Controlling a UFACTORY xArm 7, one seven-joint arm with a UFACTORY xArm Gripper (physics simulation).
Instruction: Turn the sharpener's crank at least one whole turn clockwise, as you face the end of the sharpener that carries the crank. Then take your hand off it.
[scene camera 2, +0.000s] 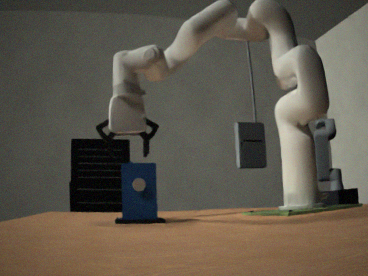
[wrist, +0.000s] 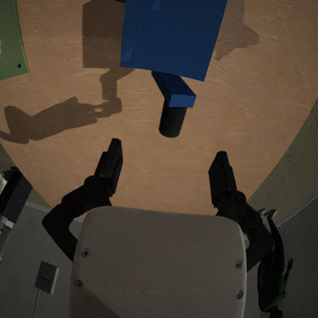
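Seen in the pictures: gripper, between the fingertips: (scene camera 2: 128, 156); arm's base, origin of its link: (scene camera 2: 301, 208).
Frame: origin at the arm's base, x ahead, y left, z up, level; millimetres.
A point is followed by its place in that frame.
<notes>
The blue sharpener (scene camera 2: 139, 204) {x 427, y -12, z 33 mm} (wrist: 172, 37) stands upright on its dark base on the table. A pale round disc is on the side facing scene camera 2. In the wrist view the blue crank arm (wrist: 175, 90) sticks out from the sharpener's near end, with the black handle (wrist: 171, 120) at its outer end. The crank is hidden behind the sharpener in the scene view. My gripper (scene camera 2: 128, 154) {x 410, y -187, z 158 mm} (wrist: 168, 154) is wide open and empty. It is above the sharpener's top level in the scene view, and its fingers are apart from the handle.
The wooden table (scene camera 2: 200, 245) {x 469, y 386, z -7 mm} (wrist: 280, 100) carries a green mat (scene camera 2: 270, 212) {x 111, y 9, z -1 mm} (wrist: 10, 45) under the arm's base. A black slatted cabinet (scene camera 2: 95, 175) stands behind the sharpener. A grey box (scene camera 2: 251, 145) (wrist: 47, 277) is on the wall. A person in green (wrist: 273, 272) shows at lower right.
</notes>
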